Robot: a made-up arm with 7 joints.
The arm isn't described. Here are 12 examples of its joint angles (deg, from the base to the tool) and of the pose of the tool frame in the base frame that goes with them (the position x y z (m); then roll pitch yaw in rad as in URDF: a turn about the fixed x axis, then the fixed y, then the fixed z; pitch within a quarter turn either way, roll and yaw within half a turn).
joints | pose
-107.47 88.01 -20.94 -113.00 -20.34 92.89 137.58 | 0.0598 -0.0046 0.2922 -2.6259 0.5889 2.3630
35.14 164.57 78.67 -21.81 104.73 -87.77 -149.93 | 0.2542 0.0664 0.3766 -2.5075 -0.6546 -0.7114
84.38 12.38 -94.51 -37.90 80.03 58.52 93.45 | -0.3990 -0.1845 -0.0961 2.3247 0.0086 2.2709
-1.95 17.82 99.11 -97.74 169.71 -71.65 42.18 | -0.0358 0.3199 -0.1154 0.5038 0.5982 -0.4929
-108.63 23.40 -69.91 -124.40 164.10 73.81 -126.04 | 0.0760 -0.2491 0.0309 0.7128 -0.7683 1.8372
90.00 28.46 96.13 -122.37 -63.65 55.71 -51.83 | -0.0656 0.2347 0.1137 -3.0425 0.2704 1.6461
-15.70 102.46 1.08 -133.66 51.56 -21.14 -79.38 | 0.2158 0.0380 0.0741 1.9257 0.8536 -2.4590
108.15 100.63 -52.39 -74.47 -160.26 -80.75 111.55 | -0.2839 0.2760 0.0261 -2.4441 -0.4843 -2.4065
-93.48 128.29 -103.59 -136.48 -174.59 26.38 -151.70 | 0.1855 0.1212 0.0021 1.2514 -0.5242 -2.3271
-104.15 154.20 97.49 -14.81 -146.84 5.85 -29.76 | -0.3468 0.3027 0.0088 1.3979 -0.5992 1.1082
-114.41 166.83 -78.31 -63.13 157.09 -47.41 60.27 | -0.1724 0.3660 0.1045 -3.0687 1.2839 2.4941
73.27 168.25 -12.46 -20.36 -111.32 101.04 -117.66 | 0.3824 0.2268 0.1164 0.4438 -0.7489 -1.7607
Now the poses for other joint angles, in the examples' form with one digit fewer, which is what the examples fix.
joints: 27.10 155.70 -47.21 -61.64 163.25 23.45 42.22
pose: 0.200 0.327 0.174 -0.566 -1.022 1.871
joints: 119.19 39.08 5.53 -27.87 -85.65 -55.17 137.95
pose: -0.417 0.110 0.151 1.343 0.441 2.067
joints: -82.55 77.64 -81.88 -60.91 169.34 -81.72 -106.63
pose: 0.380 0.177 0.046 2.478 -0.986 -1.037
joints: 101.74 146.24 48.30 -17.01 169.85 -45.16 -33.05
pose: 0.294 0.354 0.015 2.874 -0.894 -1.735
